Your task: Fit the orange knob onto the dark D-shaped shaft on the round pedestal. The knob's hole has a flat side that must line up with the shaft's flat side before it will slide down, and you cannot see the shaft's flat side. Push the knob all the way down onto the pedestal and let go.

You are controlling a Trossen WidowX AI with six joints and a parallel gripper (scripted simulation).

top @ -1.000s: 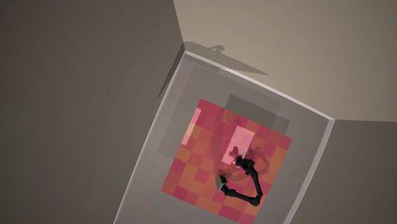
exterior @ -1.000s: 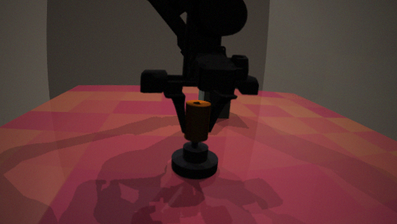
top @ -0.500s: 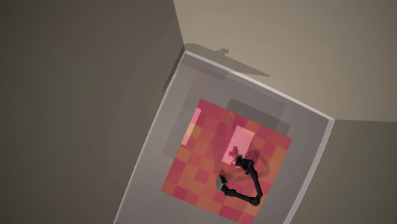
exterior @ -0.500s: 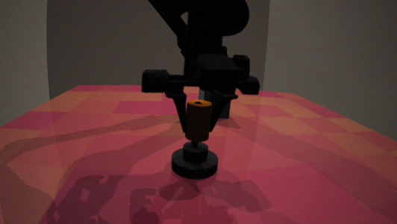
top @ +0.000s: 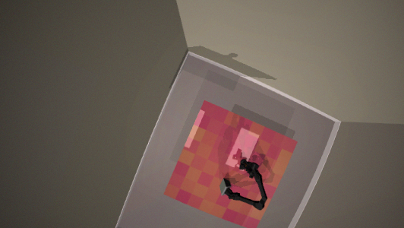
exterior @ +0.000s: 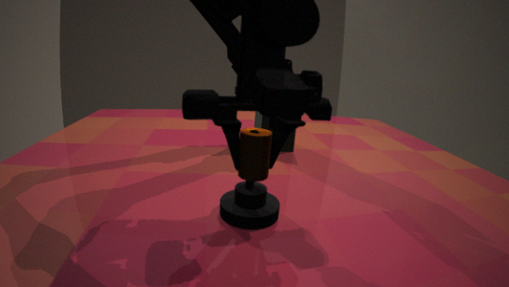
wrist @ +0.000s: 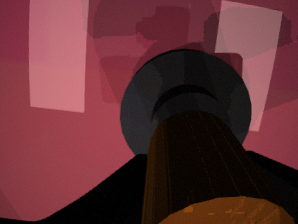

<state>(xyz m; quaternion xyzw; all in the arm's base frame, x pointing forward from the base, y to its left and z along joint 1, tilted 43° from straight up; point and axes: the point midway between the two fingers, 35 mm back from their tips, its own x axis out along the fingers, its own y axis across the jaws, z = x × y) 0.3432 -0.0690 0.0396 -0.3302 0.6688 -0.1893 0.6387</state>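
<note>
My gripper tip is now 20 mm below the orange knob. From my gripper tip the other things lie so: dark pedestal: 40 mm below.
</note>
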